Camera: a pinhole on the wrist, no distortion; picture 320 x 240 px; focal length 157.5 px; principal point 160.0 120.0 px. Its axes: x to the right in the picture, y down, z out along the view. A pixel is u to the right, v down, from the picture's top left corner.
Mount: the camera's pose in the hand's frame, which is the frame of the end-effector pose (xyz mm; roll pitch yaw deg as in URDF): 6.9 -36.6 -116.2 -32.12 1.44 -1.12
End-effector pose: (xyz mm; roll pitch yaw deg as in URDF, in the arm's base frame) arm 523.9 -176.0 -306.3 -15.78 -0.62 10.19
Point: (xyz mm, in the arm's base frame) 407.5 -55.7 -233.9
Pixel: 96.3 124.5
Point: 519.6 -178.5 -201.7
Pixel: 146.5 27.4
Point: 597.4 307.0 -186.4
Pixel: 198.9 175.5
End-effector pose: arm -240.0 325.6 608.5 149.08 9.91 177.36
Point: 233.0 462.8 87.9
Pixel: outside the picture
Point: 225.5 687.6 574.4
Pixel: 14.1 133.6
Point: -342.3 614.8 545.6
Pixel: 202.0 144.4
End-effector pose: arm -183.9 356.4 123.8 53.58 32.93 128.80
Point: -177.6 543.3 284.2
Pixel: 166.0 90.8
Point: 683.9 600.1 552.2
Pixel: outside the picture
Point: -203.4 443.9 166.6
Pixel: 183.4 90.9
